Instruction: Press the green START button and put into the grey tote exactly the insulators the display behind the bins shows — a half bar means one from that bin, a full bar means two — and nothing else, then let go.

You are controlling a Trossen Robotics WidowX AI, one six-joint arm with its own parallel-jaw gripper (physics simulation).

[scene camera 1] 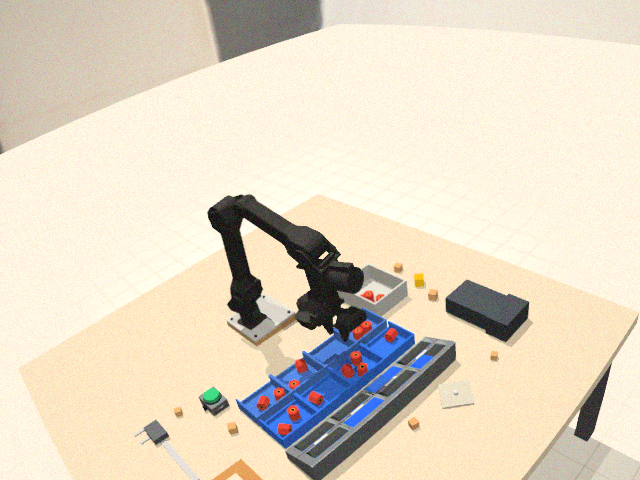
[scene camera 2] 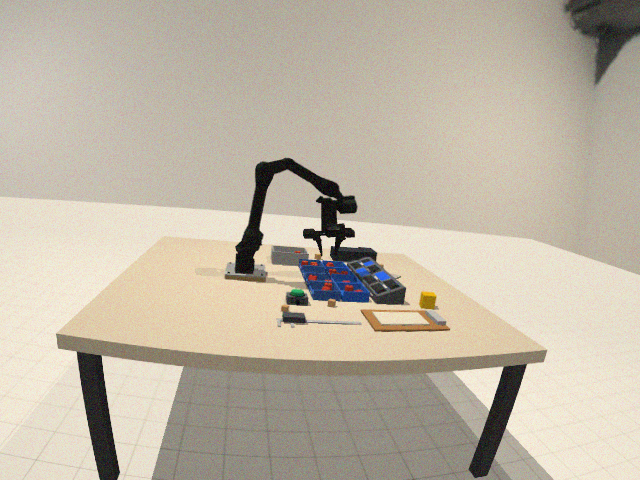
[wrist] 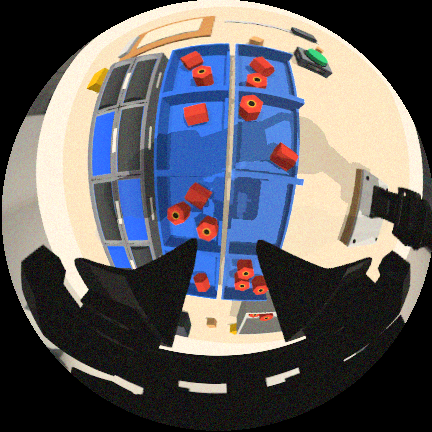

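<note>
My gripper is partly open and empty, above the tote end of the blue bins. Several red insulators lie in the bins; one bin on the arm's side is empty. In the wrist view, a trio includes an insulator near the left fingertip. The grey tote holds red insulators, partly hidden. The display shows three blue patches of differing length among dark cells. The green START button stands beyond the bins' other end.
A dark box stands beyond the display, past the tote. A yellow cube and small orange cubes lie near the tote. A caliper-like tool and a clipboard lie near the button's end.
</note>
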